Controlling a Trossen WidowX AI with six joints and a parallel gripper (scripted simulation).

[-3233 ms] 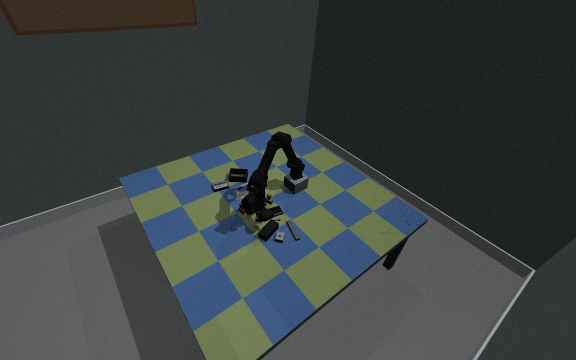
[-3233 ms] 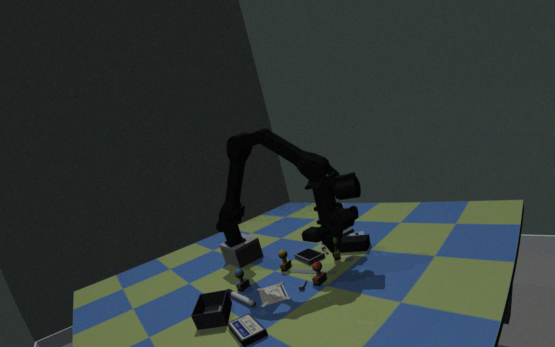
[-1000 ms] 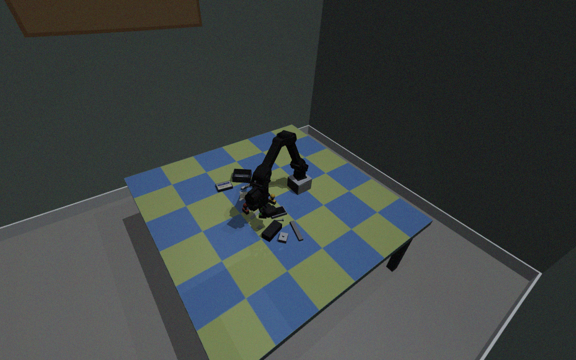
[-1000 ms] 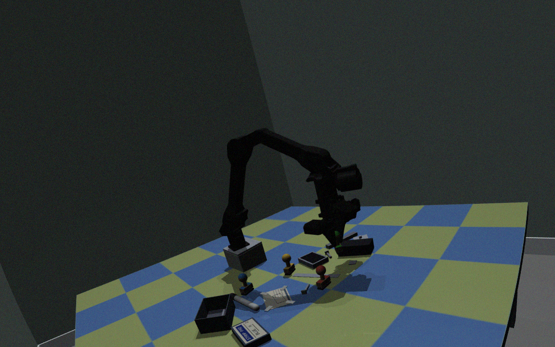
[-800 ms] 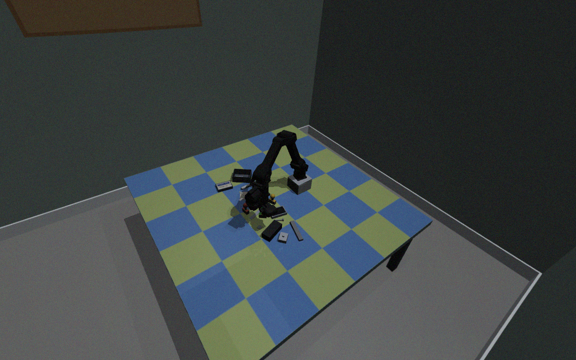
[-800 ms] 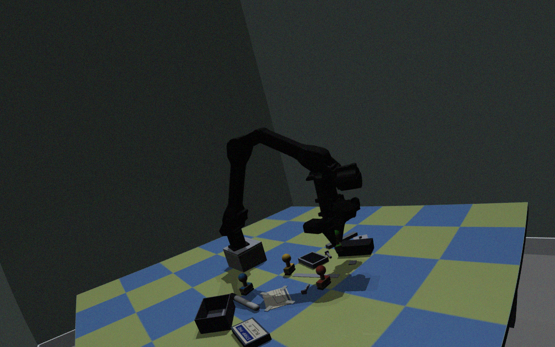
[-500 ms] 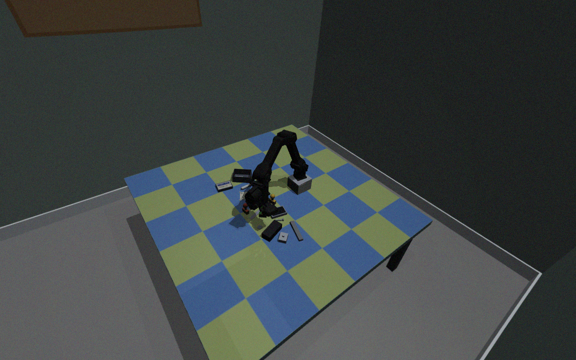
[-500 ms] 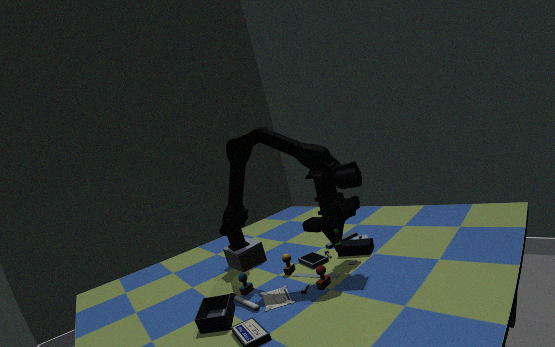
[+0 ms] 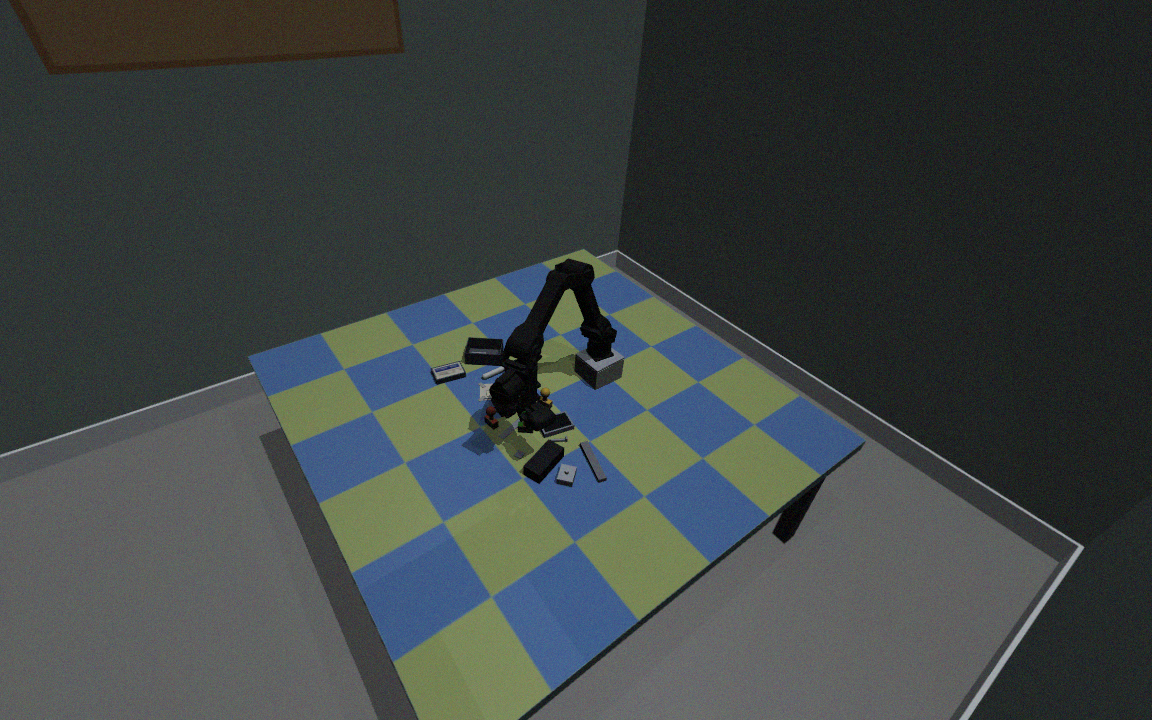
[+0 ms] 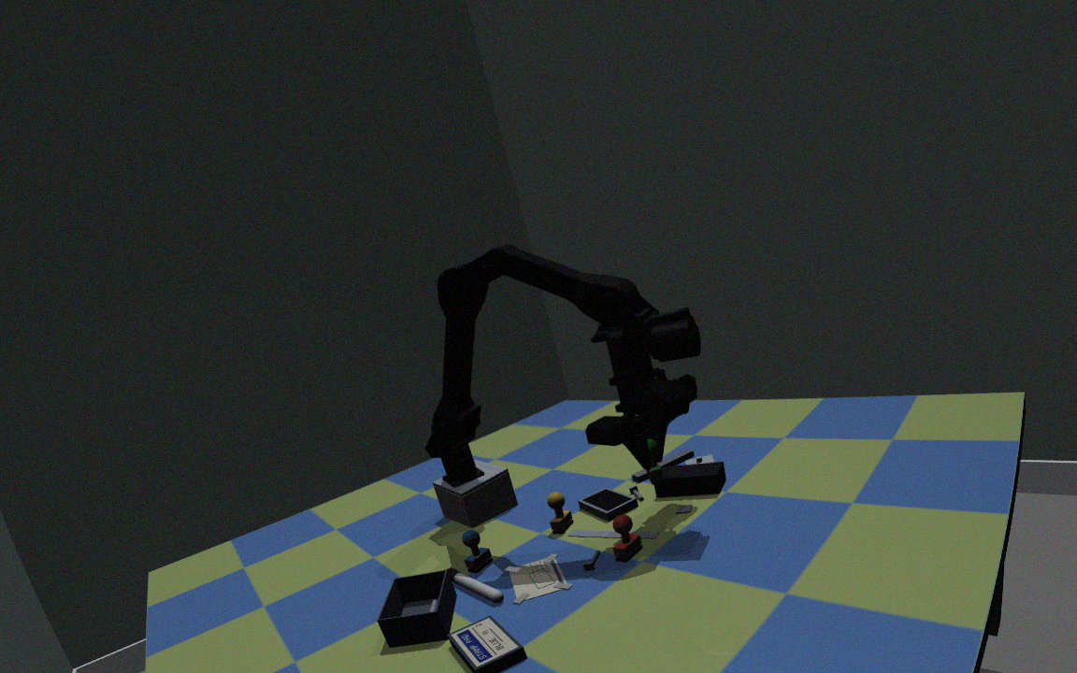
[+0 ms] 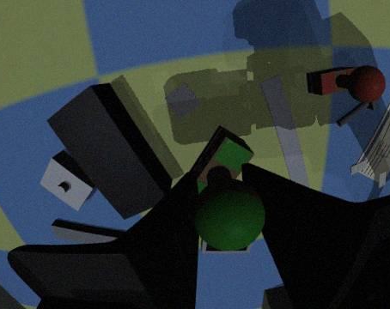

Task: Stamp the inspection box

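Now: gripper tip 100 mm past the dark ink pad, 30 mm to the left of it and 80 mm above it. Round my gripper tip: grey ruler: 20 mm behind, 90 mm to the right, 80 mm below; then black block: 20 mm behind, 80 mm to the left, 70 mm below; then green-knobbed stamp: right at my gripper tip.
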